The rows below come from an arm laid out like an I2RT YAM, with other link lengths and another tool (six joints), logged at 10 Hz.
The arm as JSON. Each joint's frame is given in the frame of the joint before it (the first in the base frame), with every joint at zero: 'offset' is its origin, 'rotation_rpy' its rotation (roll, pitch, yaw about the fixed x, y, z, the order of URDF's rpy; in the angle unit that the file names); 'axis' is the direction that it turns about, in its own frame. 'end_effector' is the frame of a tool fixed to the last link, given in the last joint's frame.
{
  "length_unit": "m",
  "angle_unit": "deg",
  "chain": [
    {
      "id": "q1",
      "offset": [
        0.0,
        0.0,
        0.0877
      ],
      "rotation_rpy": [
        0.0,
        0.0,
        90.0
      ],
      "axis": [
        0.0,
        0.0,
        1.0
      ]
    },
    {
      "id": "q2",
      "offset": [
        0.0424,
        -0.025,
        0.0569
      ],
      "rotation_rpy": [
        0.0,
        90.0,
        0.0
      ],
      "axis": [
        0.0,
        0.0,
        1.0
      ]
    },
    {
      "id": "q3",
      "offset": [
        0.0,
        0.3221,
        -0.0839
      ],
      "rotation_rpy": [
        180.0,
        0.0,
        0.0
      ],
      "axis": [
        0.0,
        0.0,
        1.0
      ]
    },
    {
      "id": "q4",
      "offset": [
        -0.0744,
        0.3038,
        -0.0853
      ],
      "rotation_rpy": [
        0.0,
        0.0,
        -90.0
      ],
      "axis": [
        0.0,
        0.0,
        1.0
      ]
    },
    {
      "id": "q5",
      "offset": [
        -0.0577,
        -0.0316,
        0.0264
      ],
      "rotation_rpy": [
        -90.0,
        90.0,
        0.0
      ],
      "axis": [
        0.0,
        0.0,
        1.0
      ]
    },
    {
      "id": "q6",
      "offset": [
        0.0,
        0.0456,
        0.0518
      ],
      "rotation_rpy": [
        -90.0,
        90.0,
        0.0
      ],
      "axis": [
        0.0,
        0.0,
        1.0
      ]
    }
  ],
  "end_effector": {
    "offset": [
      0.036,
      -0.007,
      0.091
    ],
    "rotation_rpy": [
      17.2,
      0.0,
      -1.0
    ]
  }
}
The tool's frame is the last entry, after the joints.
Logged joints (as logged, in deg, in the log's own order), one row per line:
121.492 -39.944 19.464 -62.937 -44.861 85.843
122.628 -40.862 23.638 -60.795 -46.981 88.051
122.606 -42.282 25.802 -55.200 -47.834 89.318
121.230 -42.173 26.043 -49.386 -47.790 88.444
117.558 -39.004 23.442 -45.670 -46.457 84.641
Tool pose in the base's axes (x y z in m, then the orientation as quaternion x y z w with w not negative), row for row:
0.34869 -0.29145 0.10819 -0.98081 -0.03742 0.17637 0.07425
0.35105 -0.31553 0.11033 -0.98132 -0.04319 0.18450 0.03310
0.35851 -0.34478 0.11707 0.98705 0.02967 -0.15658 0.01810
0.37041 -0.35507 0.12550 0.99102 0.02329 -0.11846 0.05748
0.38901 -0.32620 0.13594 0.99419 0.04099 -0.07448 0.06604
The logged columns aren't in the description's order. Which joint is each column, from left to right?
Columns, left to right: q2, q1, q5, q4, q6, q3.
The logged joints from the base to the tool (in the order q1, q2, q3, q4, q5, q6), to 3 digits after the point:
-39.944 121.492 85.843 -62.937 19.464 -44.861
-40.862 122.628 88.051 -60.795 23.638 -46.981
-42.282 122.606 89.318 -55.200 25.802 -47.834
-42.173 121.230 88.444 -49.386 26.043 -47.790
-39.004 117.558 84.641 -45.670 23.442 -46.457

